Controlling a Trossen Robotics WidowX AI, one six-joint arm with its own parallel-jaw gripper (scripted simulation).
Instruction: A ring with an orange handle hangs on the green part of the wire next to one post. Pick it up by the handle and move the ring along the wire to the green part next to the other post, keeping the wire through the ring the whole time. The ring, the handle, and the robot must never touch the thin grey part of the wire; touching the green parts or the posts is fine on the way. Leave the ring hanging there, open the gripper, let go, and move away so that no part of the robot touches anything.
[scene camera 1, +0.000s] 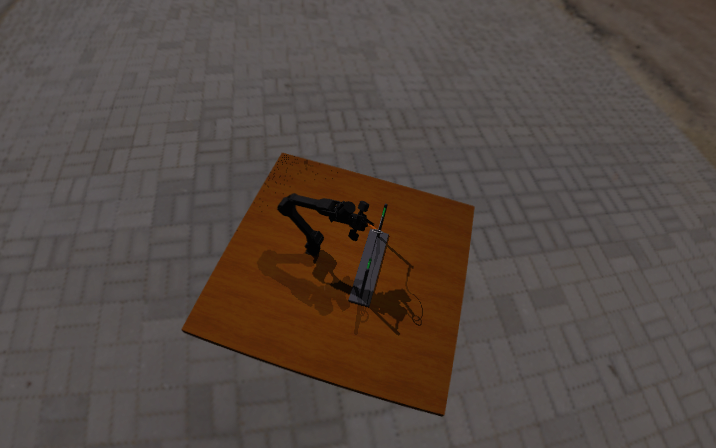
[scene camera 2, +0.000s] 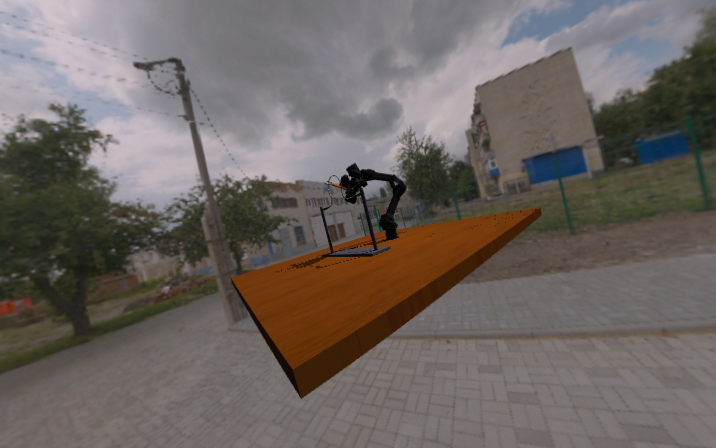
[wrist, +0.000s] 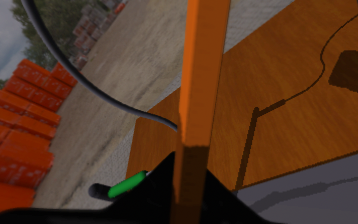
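My gripper (wrist: 181, 159): carrying a ring.
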